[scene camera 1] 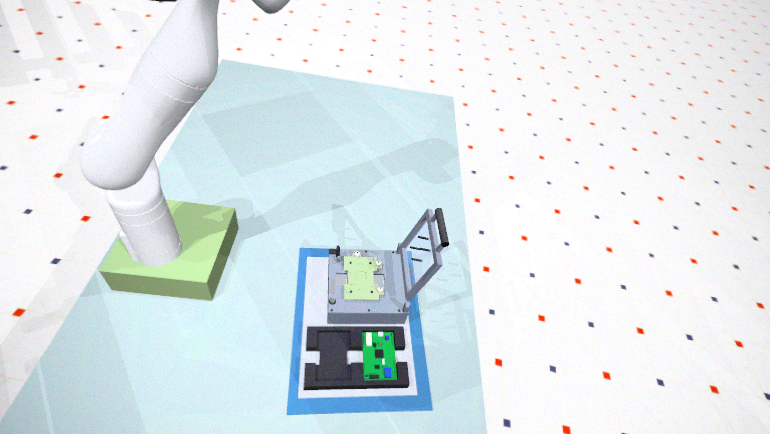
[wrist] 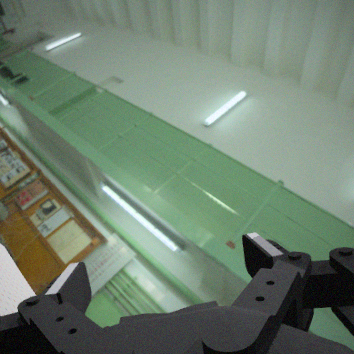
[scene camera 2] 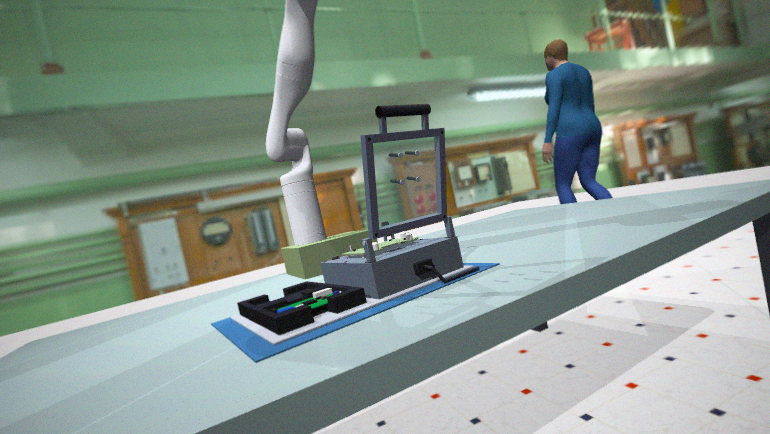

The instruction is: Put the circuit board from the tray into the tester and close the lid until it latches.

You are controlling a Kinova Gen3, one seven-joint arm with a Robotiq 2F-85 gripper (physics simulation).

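Where they show: gripper, between the fingertips: (wrist: 166,265); arm's base, origin of its link: (scene camera 1: 159,249) (scene camera 2: 311,242).
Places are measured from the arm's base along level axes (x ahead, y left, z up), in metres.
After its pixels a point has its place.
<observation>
The green circuit board (scene camera 1: 379,355) @(x 0.474, y -0.263, z -0.058 m) (scene camera 2: 318,302) @(x 0.490, y -0.252, z -0.061 m) lies in the right-hand slot of the black tray (scene camera 1: 328,383) @(x 0.360, y -0.315, z -0.053 m) (scene camera 2: 293,323) @(x 0.531, y -0.312, z -0.067 m); the tray's left slot is empty. The grey tester (scene camera 1: 368,317) @(x 0.458, y -0.180, z -0.042 m) (scene camera 2: 350,277) @(x 0.474, y -0.180, z -0.045 m) stands beside the tray, with a pale green bed (scene camera 1: 361,277) @(x 0.448, y -0.091, z -0.012 m) on top. Its framed lid (scene camera 1: 423,284) @(x 0.562, y -0.174, z 0.083 m) (scene camera 2: 368,183) @(x 0.568, y -0.175, z 0.092 m) stands open and upright, with a black handle (scene camera 1: 442,227) @(x 0.592, y -0.109, z 0.194 m) (scene camera 2: 403,110) @(x 0.601, y -0.109, z 0.184 m) at its top. My gripper (wrist: 166,265) @(x 0.209, y 0.003, z 0.950 m) is open and empty in the wrist view, facing the wall and ceiling, far from board and tester. It does not show in the scene views.
A blue-bordered mat (scene camera 1: 292,377) @(x 0.287, y -0.286, z -0.079 m) (scene camera 2: 253,350) @(x 0.533, y -0.369, z -0.079 m) lies under tray and tester. The arm stands on a green block (scene camera 1: 161,285) @(x 0.009, y -0.073, z -0.034 m) (scene camera 2: 301,261) @(x 0.108, y -0.091, z -0.035 m) to the left. A black cable (scene camera 2: 439,274) @(x 0.587, y -0.095, z -0.063 m) leaves the tester's back. A person (scene camera 2: 572,118) stands beyond the table (scene camera 2: 377,366) @(x 0.706, y -0.311, z -0.088 m).
</observation>
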